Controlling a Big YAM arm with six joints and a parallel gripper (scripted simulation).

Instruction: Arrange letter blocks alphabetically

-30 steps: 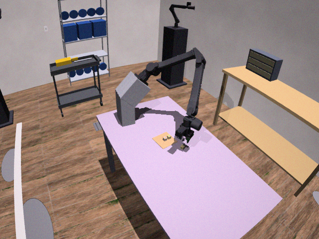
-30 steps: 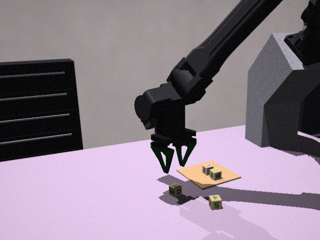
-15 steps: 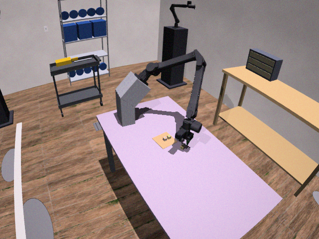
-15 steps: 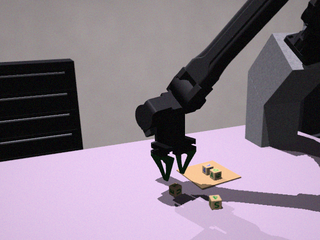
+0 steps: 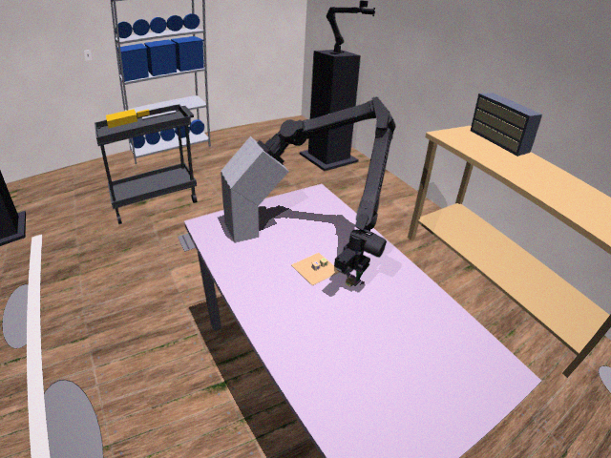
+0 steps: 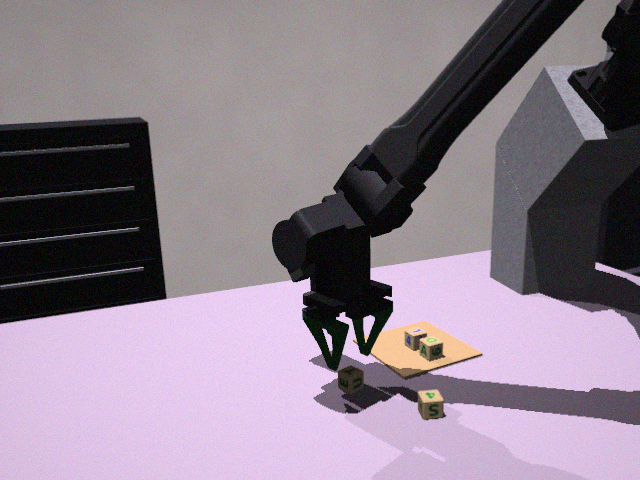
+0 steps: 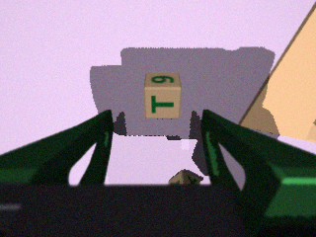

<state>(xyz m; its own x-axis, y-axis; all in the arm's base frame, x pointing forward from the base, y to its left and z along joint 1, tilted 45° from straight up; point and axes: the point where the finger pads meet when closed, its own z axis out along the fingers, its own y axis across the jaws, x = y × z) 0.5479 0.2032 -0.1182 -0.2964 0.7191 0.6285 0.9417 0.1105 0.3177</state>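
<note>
The T block lies 40 mm below my hand. The rest, counted from my hand: D block (150 mm behind, 20 mm to the right, 30 mm below); L block (140 mm behind, 60 mm to the right, 30 mm below); tan mat (140 mm behind, 60 mm to the right, 50 mm below).
</note>
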